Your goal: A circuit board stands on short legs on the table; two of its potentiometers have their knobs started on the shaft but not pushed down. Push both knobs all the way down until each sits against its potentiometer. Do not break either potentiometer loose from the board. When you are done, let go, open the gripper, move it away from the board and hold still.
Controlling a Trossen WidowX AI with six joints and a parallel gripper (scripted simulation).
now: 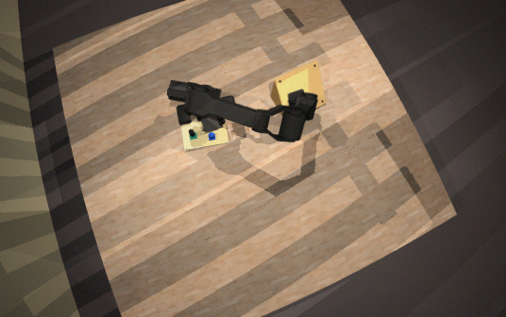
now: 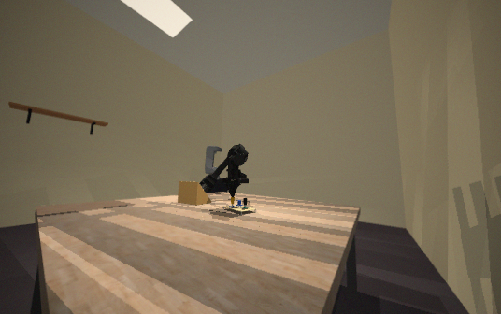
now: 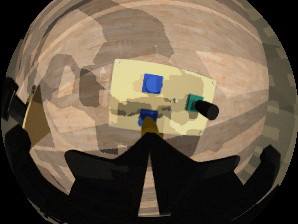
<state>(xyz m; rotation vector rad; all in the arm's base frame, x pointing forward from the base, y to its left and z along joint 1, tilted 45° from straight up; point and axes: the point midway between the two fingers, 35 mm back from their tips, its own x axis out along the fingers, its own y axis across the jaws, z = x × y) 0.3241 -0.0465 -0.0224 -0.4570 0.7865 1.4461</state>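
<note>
My gripper tip is now 1 cm above the yellow knob.
</note>
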